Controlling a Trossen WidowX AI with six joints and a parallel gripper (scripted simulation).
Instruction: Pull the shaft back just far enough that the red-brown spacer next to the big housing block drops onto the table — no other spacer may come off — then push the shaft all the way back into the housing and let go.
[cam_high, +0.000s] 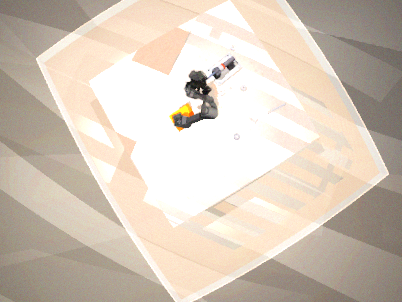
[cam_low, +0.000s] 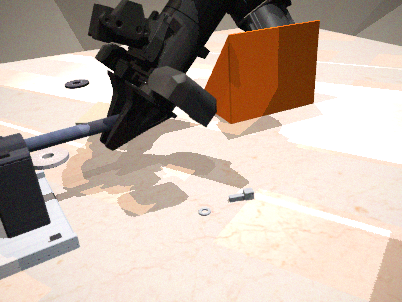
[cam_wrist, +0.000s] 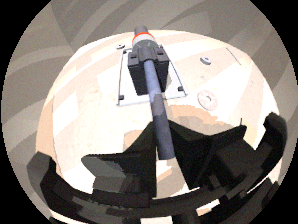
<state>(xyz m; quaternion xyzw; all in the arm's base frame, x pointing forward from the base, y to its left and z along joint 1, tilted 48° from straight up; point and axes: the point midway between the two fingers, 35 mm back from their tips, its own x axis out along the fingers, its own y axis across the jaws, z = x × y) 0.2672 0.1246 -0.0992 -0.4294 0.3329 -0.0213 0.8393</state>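
My gripper tip is now 6 cm short of the blue-grey shaft, 2 cm to the right of it and 2 cm below it. Also, from my gripper tip: red-brown spacer (15 cm ahead, 4 cm to the left, 2 cm above); then small grey bolt (13 cm behind, 7 cm to the left, 5 cm below); then pale washer (8 cm ahead, 11 cm to the right, 5 cm below).
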